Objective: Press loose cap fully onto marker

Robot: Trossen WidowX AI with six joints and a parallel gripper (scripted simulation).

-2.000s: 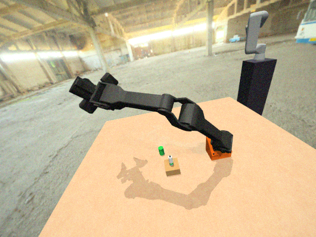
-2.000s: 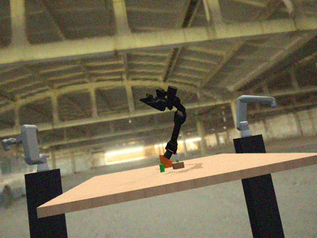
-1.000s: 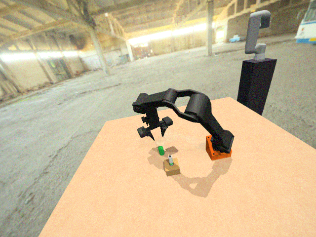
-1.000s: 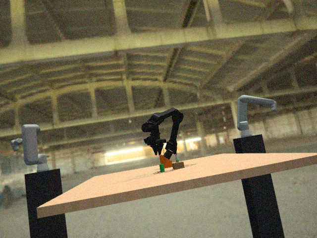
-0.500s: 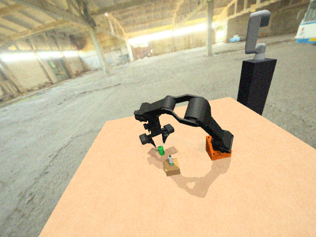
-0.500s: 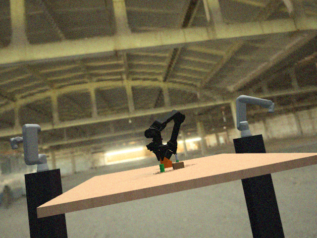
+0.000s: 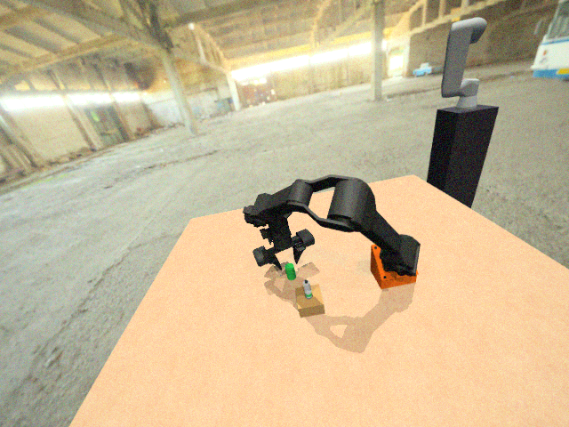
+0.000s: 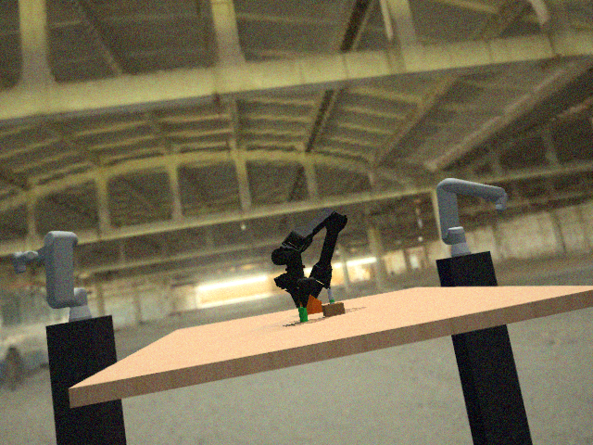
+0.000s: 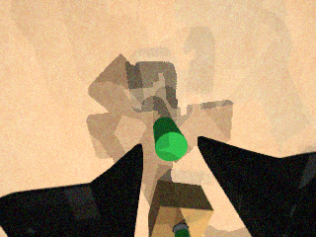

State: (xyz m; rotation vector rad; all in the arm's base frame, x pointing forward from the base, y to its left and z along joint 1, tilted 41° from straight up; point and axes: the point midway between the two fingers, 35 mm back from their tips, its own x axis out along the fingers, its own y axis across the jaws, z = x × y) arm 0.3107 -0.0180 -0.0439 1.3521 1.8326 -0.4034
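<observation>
My gripper tip is now 20 mm above the green cap. Round my gripper tip: holder block: 60 mm behind, 110 mm to the left, 30 mm below.
</observation>
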